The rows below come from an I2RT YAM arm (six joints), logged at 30 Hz.
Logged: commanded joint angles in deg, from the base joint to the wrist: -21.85, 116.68, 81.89, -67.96, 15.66, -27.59; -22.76, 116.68, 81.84, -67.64, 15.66, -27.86; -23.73, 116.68, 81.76, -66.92, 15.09, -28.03; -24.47, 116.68, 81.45, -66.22, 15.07, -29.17; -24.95, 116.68, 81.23, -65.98, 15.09, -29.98; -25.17, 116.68, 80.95, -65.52, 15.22, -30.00; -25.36, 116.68, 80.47, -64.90, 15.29, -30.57; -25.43, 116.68, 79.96, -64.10, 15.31, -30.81; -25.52, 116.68, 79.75, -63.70, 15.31, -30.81; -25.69, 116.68, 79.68, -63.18, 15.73, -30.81; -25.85, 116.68, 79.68, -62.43, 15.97, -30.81; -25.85, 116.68, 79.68, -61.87, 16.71, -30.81; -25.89, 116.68, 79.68, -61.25, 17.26, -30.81; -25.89, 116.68, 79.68, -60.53, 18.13, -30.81; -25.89, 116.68, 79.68, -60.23, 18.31, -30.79; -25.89, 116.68, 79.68, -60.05, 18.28, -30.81; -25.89, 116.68, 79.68, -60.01, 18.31, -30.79; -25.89, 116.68, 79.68, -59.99, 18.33, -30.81; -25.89, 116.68, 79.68, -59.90, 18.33, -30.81
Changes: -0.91, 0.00, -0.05, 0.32, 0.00, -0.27; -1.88, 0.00, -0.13, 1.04, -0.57, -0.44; -2.62, 0.00, -0.44, 1.74, -0.59, -1.58; -3.10, 0.00, -0.66, 1.98, -0.57, -2.39; -3.32, 0.00, -0.94, 2.44, -0.44, -2.41; -3.51, 0.00, -1.42, 3.06, -0.37, -2.98; -3.58, 0.00, -1.93, 3.86, -0.35, -3.22; -3.67, 0.00, -2.14, 4.26, -0.35, -3.22; -3.84, 0.00, -2.21, 4.78, 0.07, -3.22; -4.00, 0.00, -2.21, 5.53, 0.31, -3.22; -4.00, 0.00, -2.21, 6.09, 1.05, -3.22; -4.04, 0.00, -2.21, 6.71, 1.60, -3.22; -4.04, 0.00, -2.21, 7.43, 2.47, -3.22; -4.04, 0.00, -2.21, 7.73, 2.65, -3.20; -4.04, 0.00, -2.21, 7.91, 2.62, -3.22; -4.04, 0.00, -2.21, 7.95, 2.65, -3.20; -4.04, 0.00, -2.21, 7.97, 2.67, -3.22; -4.04, 0.00, -2.21, 8.06, 2.67, -3.22
